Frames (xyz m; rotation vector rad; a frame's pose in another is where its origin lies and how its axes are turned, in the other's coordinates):
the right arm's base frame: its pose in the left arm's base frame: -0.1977 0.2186 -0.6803 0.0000 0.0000 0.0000
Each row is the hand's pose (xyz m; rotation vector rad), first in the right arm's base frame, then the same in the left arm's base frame.
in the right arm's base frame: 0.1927 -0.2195 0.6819 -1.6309 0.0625 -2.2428
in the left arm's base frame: -0.0050 -0.0009 0.0016 -1.6309 0.0625 -2.2428
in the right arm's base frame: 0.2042 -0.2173 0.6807 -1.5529 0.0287 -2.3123
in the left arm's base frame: 0.0065 0.0013 0.0004 -1.5529 0.0287 -2.3123
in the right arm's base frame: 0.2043 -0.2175 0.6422 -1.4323 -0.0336 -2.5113
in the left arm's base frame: 0.0066 0.0011 -0.0381 -1.4323 -0.0336 -2.5113
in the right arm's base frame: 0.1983 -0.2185 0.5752 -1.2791 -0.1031 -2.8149
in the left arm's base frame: 0.0006 0.0001 -0.1051 -1.2791 -0.1031 -2.8149
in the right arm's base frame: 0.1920 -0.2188 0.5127 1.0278 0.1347 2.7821
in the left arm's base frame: -0.0057 -0.0002 -0.1676 1.0278 0.1347 2.7821
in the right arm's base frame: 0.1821 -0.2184 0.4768 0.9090 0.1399 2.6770
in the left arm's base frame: -0.0156 0.0002 -0.2035 0.9090 0.1399 2.6770
